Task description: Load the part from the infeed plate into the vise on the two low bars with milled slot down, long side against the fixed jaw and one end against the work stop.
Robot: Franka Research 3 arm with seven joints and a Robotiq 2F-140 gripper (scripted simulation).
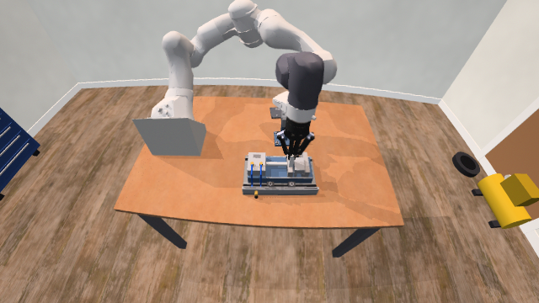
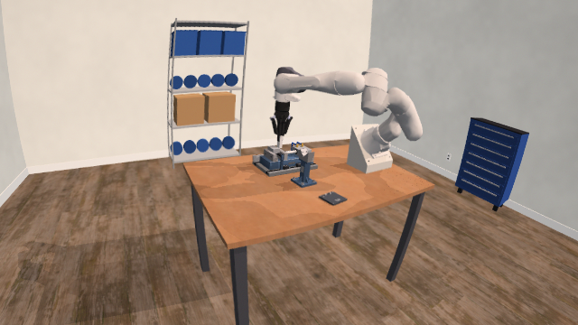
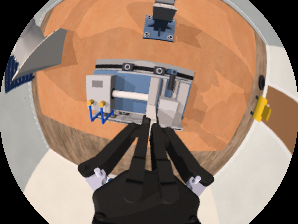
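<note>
The part is 50 mm below my hand and 30 mm ahead of it. Round my hand: fixed jaw: 60 mm below, 60 mm ahead, 30 mm to the left; air cylinder: 130 mm behind, 60 mm below, 10 mm to the left; vise: 100 mm below, 40 mm behind, 20 mm to the left.
</note>
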